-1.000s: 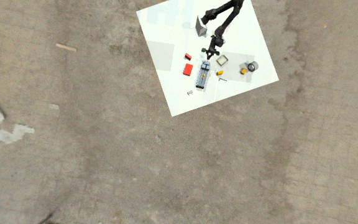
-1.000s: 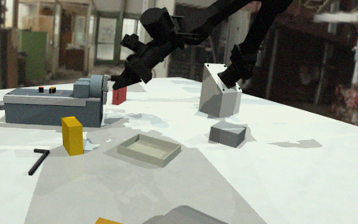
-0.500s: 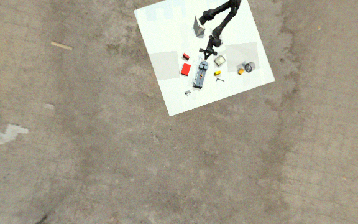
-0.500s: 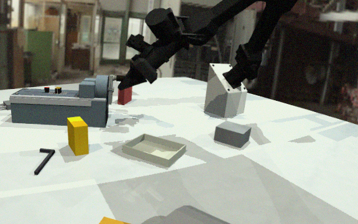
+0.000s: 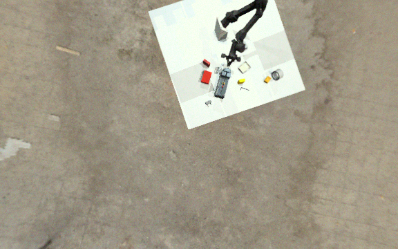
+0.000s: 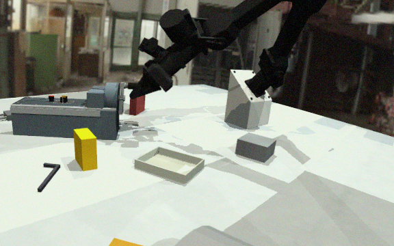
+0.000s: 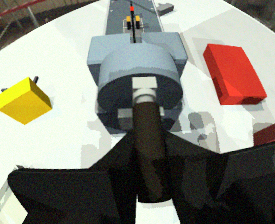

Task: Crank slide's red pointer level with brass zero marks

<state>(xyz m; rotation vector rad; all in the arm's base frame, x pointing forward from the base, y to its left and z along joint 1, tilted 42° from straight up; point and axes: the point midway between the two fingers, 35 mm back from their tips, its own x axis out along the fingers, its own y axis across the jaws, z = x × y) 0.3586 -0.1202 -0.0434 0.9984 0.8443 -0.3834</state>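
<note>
Right now my gripper tip is 30 mm below the dark crank handle, 10 mm to the right of it and 10 mm past it. The rest, counted from my gripper tip: red pointer (150 mm ahead, 130 mm to the right, 10 mm below); then shallow grey tray (190 mm to the left, 90 mm below, 60 mm ahead); then yellow block (170 mm ahead, 80 mm to the left, 60 mm below).
</note>
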